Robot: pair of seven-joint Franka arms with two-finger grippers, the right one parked.
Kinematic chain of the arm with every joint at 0, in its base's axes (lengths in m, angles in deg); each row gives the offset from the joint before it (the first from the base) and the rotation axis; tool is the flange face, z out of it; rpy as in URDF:
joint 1: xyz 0 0 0.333 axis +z
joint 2: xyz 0 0 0 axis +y
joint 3: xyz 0 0 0.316 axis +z
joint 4: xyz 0.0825 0 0 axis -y
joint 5: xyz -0.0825 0 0.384 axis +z
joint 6: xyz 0 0 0 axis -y
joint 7: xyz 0.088 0 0 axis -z
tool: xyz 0 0 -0.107 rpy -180 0 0
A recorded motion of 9 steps. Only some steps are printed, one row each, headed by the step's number.
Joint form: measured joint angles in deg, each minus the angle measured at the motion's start. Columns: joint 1, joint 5, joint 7, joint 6, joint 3, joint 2, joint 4.
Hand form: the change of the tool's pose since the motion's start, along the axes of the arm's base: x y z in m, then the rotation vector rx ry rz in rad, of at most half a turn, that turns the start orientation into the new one. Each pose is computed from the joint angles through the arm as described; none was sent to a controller.
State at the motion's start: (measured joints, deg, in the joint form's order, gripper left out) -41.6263 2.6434 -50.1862 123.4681 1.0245 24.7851 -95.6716
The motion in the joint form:
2: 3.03 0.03 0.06 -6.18 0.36 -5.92 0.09
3: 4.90 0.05 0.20 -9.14 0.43 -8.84 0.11
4: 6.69 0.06 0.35 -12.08 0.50 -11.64 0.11
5: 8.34 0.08 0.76 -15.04 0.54 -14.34 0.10
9: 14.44 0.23 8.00 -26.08 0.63 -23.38 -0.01
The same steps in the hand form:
2: 0.0121 0.0414 0.0595 0.0042 0.0002 0.0627
3: 0.0170 0.0657 0.0881 0.0049 0.0003 0.0965
4: 0.0194 0.0898 0.1147 0.0066 0.0022 0.1289
5: 0.0191 0.1126 0.1394 0.0097 0.0062 0.1537
9: 0.0045 0.1965 0.2153 0.0359 0.0404 0.1447

